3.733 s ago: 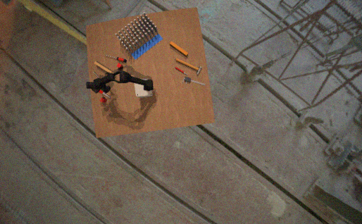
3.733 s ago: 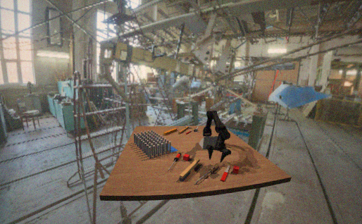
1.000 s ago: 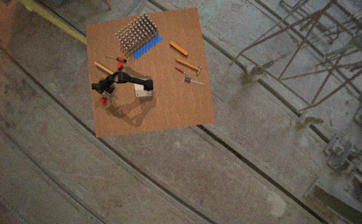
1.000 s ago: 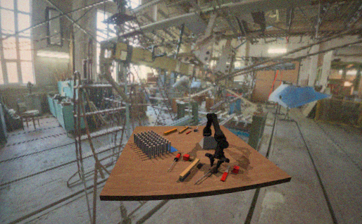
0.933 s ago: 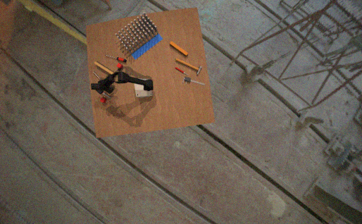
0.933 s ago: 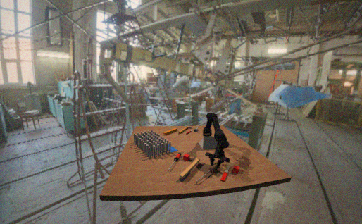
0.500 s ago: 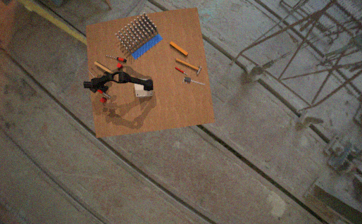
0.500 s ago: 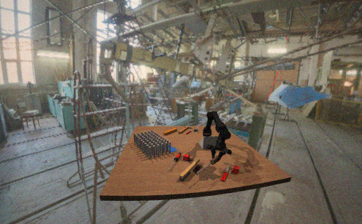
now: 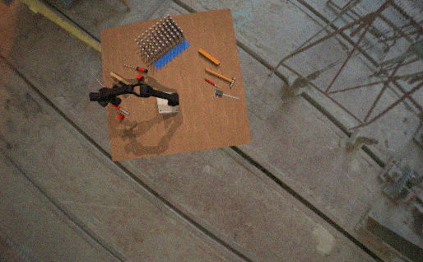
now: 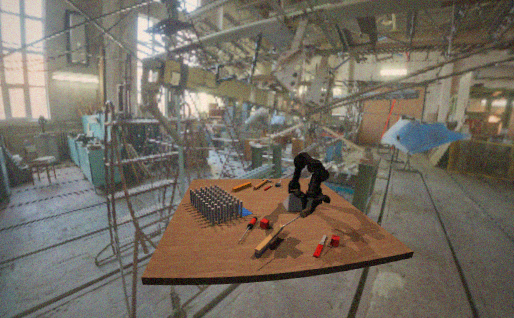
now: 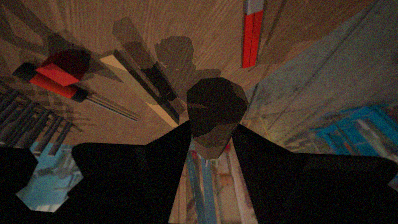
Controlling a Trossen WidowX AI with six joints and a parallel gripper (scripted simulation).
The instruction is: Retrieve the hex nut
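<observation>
The thin hook tool is 70 mm to the left of my gripper tip and 70 mm ahead of it. Round my gripper tip: blue taped strip: 450 mm to the right, 400 mm ahead, 170 mm below; then orange bar: 800 mm to the right, 350 mm ahead, 160 mm below.
</observation>
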